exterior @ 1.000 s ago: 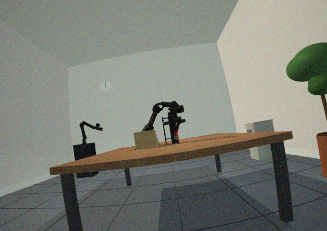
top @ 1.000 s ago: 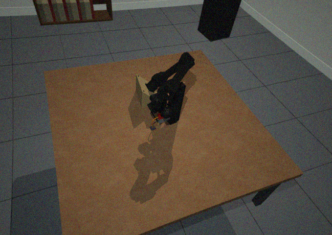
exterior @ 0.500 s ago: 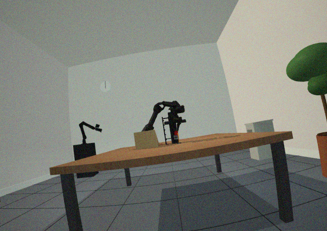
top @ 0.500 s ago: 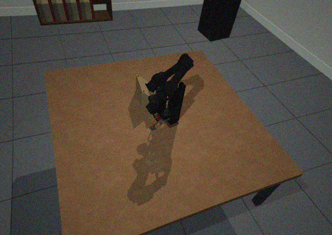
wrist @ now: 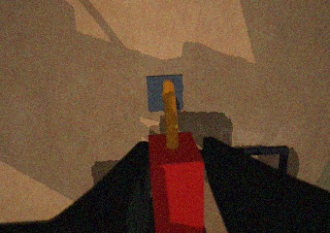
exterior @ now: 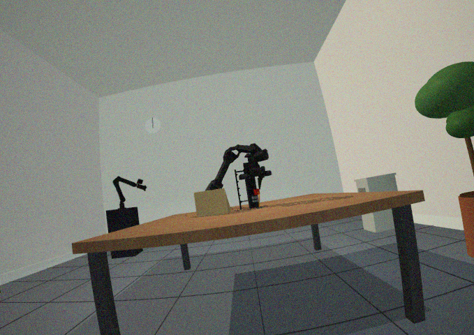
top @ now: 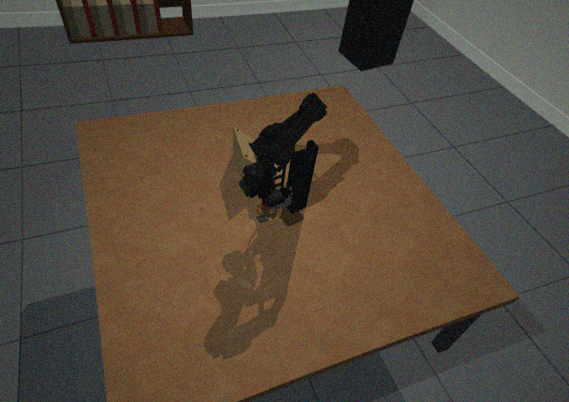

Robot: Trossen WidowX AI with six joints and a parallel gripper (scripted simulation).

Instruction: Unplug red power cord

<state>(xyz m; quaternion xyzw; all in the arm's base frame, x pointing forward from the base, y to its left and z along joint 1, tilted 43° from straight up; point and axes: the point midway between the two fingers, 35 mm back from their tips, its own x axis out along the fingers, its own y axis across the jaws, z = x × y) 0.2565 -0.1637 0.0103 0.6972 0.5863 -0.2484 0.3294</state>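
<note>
Right now the red plug is 50 mm to the left of my gripper tip and 10 mm behind it. The rest, counted from my gripper tip: black power strip 160 mm to the left, 20 mm above, 10 mm behind.
</note>
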